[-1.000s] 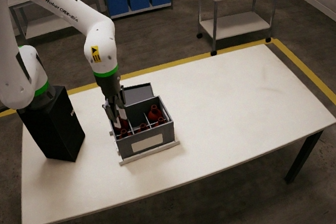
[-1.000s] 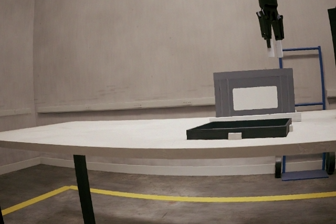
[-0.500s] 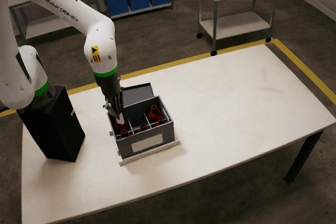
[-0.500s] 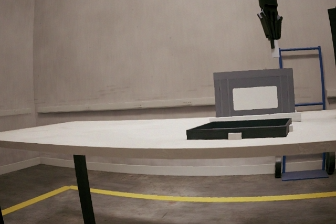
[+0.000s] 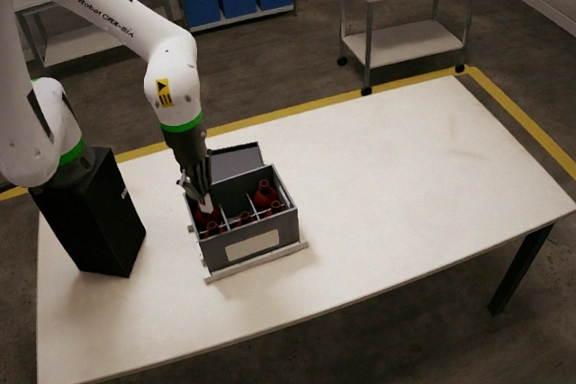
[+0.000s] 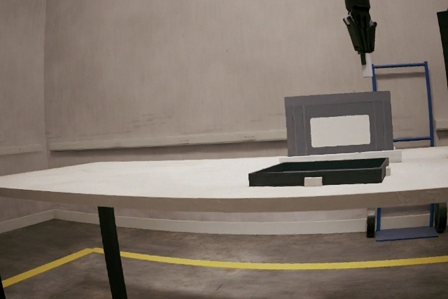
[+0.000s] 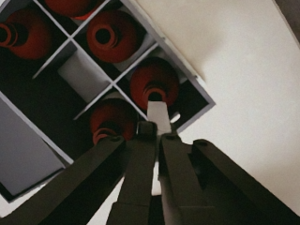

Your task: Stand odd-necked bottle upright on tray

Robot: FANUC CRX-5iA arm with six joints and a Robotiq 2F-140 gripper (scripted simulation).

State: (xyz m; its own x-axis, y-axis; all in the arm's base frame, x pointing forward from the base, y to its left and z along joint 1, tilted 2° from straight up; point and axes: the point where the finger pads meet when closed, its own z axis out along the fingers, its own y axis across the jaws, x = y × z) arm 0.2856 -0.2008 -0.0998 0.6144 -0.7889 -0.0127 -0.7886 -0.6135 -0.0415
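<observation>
Now: the bottle 17 cm below my hand, 9 cm to the left of it and 1 cm ahead of it. Round my hand: crate: 17 cm below, 9 cm ahead, 3 cm to the left; then dark tray: 31 cm to the left, 24 cm below, 16 cm ahead.
</observation>
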